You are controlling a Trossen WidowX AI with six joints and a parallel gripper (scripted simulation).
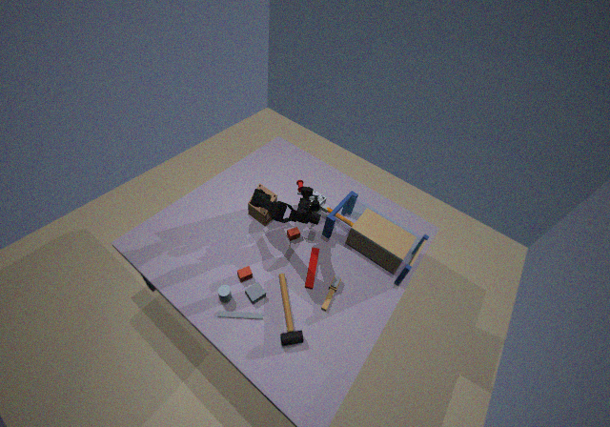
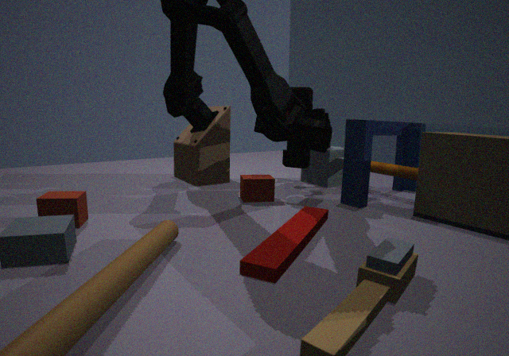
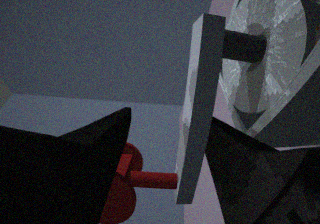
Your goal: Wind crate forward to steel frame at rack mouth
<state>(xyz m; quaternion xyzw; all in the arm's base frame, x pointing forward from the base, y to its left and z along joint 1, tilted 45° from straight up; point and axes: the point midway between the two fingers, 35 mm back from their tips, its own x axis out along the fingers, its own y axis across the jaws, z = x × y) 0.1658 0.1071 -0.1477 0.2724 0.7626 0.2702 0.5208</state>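
My gripper tip is 10 mm past the winch handle, 10 mm to the left of it and 10 mm above it. From my gripper tip the other things lie so: red knob 40 mm behind, 30 mm to the right, 20 mm above; blue front frame 210 mm ahead, 30 mm below; grey winch 30 mm ahead, 10 mm to the left, 100 mm below.
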